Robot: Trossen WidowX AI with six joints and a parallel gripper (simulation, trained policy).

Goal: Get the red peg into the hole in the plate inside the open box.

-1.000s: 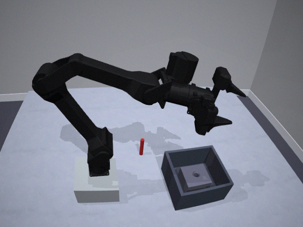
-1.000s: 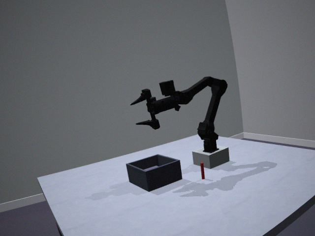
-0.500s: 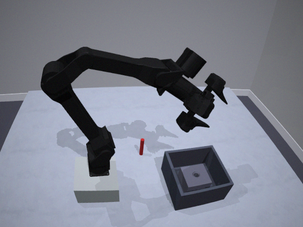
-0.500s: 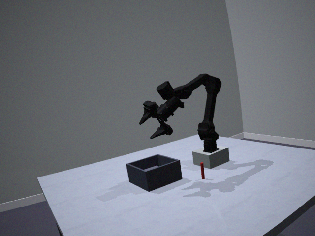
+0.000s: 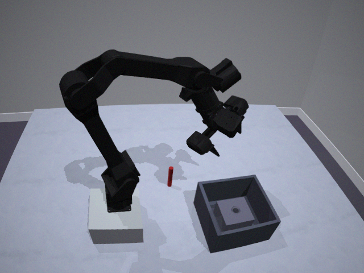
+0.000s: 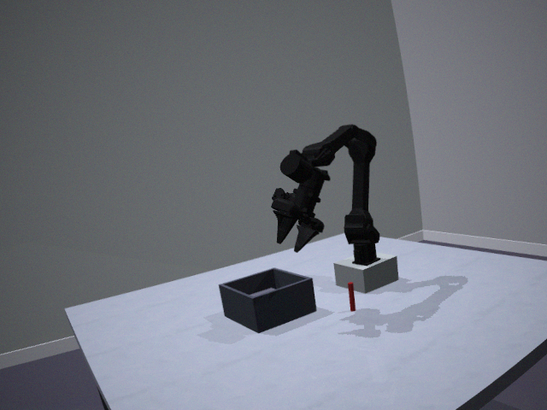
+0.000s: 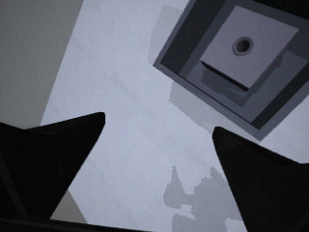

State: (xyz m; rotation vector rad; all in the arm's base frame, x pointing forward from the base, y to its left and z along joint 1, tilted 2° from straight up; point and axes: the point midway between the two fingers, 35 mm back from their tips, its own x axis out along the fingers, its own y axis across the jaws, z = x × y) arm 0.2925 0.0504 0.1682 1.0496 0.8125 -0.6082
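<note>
Right now my gripper tip is 14 cm past the red peg, 6 cm to the right of it and 17 cm above it. Also, from my gripper tip: grey plate 1 cm ahead, 12 cm to the right, 16 cm below; then dark box 1 cm ahead, 12 cm to the right, 18 cm below.
</note>
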